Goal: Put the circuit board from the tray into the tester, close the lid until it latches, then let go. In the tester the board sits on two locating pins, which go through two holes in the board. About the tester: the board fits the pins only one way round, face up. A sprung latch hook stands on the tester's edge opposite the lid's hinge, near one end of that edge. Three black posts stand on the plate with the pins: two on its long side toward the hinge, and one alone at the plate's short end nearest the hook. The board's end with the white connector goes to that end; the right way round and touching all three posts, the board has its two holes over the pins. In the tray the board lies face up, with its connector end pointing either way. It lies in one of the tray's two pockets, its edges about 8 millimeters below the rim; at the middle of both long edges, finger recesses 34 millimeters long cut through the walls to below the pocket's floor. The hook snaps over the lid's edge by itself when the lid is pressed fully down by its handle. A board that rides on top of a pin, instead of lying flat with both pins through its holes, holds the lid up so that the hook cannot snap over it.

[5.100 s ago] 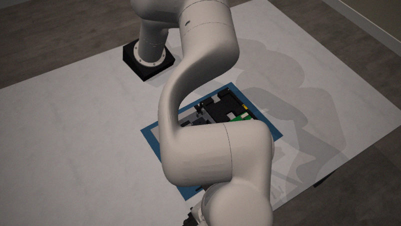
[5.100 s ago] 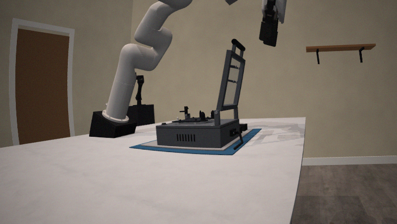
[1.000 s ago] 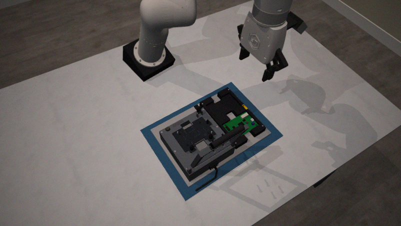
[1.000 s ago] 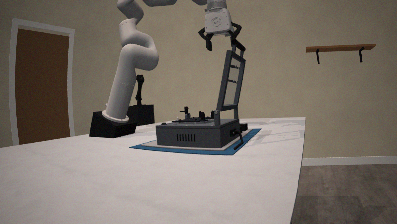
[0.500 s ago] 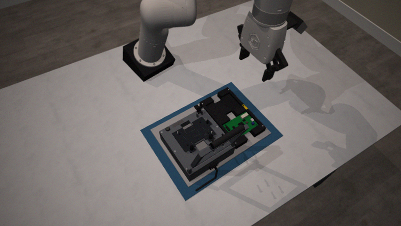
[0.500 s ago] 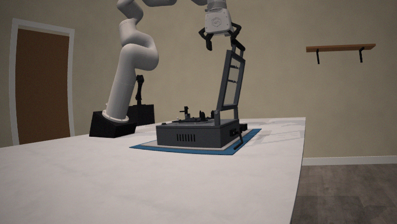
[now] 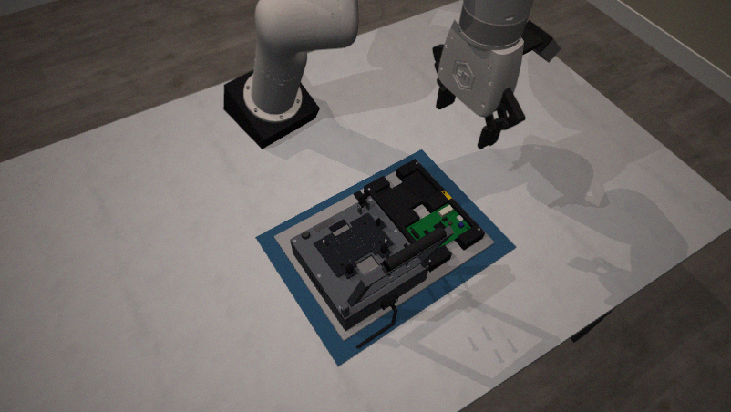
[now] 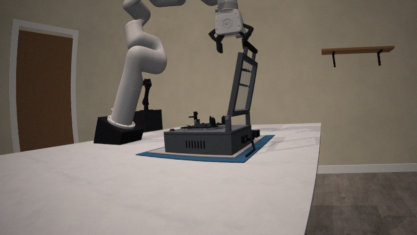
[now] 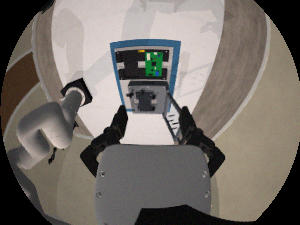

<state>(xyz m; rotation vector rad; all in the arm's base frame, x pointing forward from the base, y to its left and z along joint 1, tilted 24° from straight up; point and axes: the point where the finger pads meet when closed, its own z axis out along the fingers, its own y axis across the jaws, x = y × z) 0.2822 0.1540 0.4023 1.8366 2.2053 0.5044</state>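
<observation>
My hand is 300 mm above the green circuit board. From my hand the other things lie so: lid: 120 mm ahead, 150 mm to the right, 130 mm below; then pin plate: 170 mm to the right, 240 mm below; then tester: 20 mm ahead, 130 mm to the right, 200 mm below.
</observation>
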